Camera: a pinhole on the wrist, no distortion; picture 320 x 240 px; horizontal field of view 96.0 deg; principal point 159.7 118.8 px. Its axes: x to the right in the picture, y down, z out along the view. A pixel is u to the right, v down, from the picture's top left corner.
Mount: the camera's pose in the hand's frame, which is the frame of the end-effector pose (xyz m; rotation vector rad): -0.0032 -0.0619 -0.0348 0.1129 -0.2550 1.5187
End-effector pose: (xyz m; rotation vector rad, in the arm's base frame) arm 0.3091 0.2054 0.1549 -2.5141 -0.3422 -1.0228
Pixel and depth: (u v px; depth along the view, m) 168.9 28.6 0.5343
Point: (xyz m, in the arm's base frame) 0.7594 0.6119 0.0621
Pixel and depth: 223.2 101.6 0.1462
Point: 0.3735 0.2917 0.0856
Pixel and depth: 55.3 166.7 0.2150
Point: 0.2234 0.4876 0.0700
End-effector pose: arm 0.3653 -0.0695 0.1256 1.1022 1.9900 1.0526
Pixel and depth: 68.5 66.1 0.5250
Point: 0.4416 0.0111 -0.5378
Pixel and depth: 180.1 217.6 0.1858
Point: 0.5176 -0.1748 0.0149
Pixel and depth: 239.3 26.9 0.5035
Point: 0.7060 0.3852 -0.1135
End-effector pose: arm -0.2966 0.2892 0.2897 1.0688 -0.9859 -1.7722
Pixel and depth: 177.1 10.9 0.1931
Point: -0.5127 0.2435 0.2295
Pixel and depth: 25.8 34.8 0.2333
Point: -0.5498 0.3437 0.0106
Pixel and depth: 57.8 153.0 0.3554
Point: -0.5769 0.5917 0.0597
